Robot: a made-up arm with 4 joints.
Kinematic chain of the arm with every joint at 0, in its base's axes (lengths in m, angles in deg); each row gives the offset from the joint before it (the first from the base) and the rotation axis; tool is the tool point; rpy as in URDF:
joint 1: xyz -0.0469 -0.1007 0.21 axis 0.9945 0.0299 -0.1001
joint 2: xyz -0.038 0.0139 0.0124 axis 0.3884 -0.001 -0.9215
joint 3: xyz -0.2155 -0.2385 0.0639 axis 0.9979 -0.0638 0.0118
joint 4: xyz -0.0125 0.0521 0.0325 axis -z
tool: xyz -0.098 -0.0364 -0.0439 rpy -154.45 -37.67 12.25
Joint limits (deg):
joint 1: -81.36..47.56
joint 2: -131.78..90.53
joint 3: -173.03..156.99
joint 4: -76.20..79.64
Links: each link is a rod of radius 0.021 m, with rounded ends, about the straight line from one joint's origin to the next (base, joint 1, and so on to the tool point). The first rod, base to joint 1, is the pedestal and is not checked.
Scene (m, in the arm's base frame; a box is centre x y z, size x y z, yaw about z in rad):
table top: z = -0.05
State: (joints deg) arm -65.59 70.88 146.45 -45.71
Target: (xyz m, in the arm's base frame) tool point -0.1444 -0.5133 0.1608
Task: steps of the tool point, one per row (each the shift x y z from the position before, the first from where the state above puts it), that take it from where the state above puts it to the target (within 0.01 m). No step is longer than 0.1 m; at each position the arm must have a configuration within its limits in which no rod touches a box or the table.
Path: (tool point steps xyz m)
1: -0.0302 -0.0156 0.0650
2: -0.0177 -0.0379 0.0622
3: -0.0031 -0.0585 0.0509
4: 0.0128 -0.0738 0.0324
5: 0.0294 -0.0810 0.0093
6: 0.0452 -0.0786 -0.0145
7: 0.0595 -0.0672 -0.0350
8: 0.0708 -0.0485 -0.0482
9: 0.0782 -0.0270 -0.0518

